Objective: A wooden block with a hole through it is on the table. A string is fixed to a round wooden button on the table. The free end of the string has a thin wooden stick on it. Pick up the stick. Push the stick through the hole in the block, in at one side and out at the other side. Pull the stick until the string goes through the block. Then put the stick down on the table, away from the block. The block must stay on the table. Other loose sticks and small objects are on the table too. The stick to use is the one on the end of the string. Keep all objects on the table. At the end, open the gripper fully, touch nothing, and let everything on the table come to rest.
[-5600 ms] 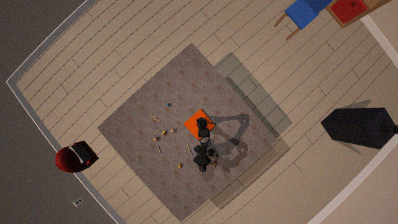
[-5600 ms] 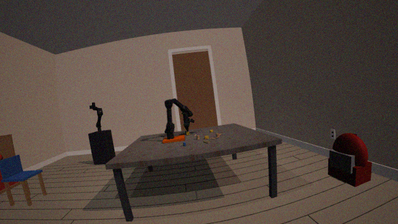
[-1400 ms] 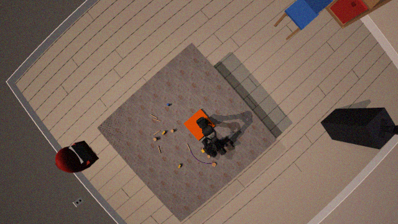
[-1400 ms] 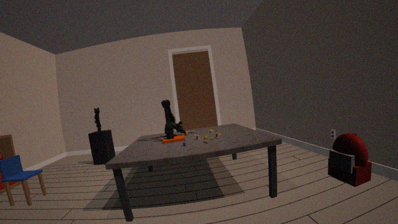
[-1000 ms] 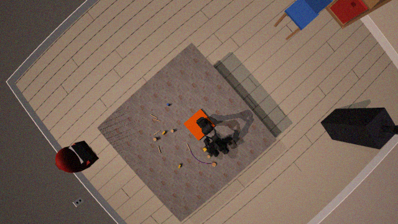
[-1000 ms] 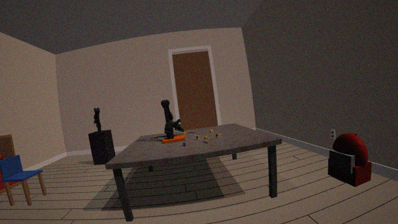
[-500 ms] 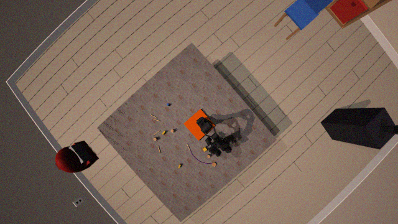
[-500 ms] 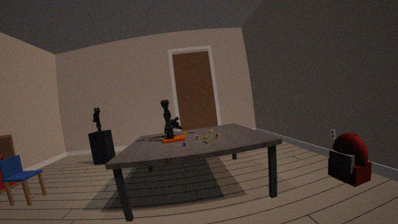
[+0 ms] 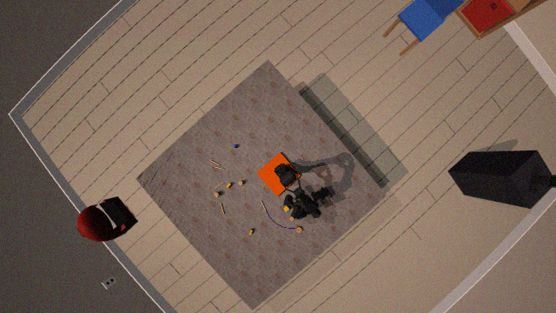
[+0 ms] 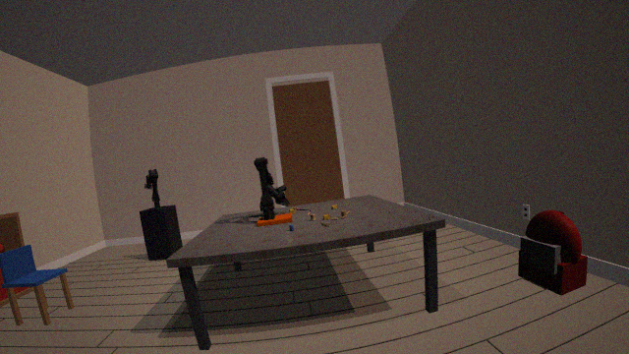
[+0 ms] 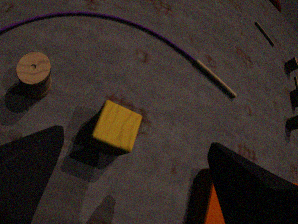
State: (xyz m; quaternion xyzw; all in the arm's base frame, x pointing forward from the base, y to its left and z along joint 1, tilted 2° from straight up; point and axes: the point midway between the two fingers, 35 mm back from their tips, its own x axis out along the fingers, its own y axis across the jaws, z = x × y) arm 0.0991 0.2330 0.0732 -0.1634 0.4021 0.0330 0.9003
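The purple string is 140 mm ahead of my gripper tip, 70 mm to the right of it and 60 mm below it. From my gripper tip the other things lie so: round wooden button (180 mm to the left, 60 mm below, 40 mm ahead); blue piece (560 mm to the right, 50 mm below, 30 mm ahead); thin wooden stick (140 mm ahead, 90 mm to the right, 60 mm below).
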